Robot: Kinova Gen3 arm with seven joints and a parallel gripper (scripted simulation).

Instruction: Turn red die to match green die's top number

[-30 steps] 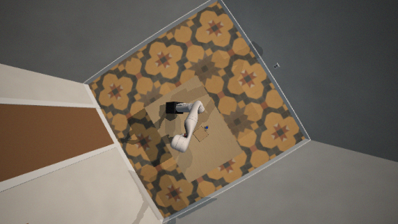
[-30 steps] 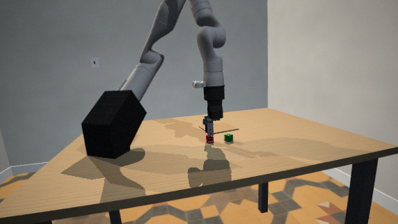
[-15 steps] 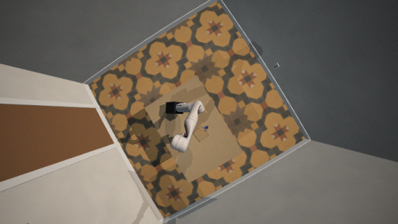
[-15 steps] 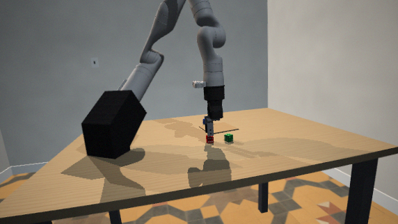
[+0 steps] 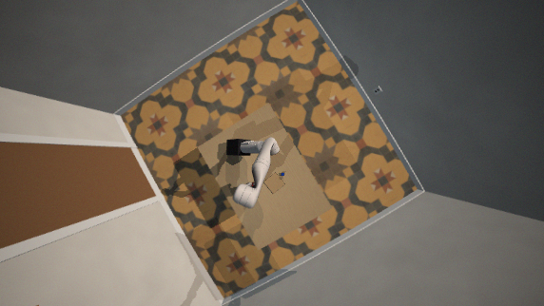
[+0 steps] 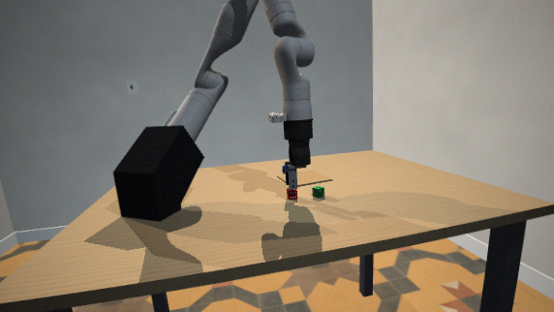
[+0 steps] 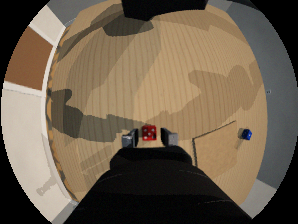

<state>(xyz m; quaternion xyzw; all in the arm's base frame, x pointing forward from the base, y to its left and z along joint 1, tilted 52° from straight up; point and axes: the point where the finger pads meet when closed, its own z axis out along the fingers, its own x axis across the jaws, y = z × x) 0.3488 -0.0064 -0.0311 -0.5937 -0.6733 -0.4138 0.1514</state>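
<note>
Now: the red die 4 cm below my hand. The rest, counted from my hand: tan mat: 3 cm ahead, 19 cm to the left, 5 cm below; blue die: 4 cm behind, 28 cm to the left, 4 cm below; green die: 7 cm ahead, 1 cm to the left, 4 cm below.
</note>
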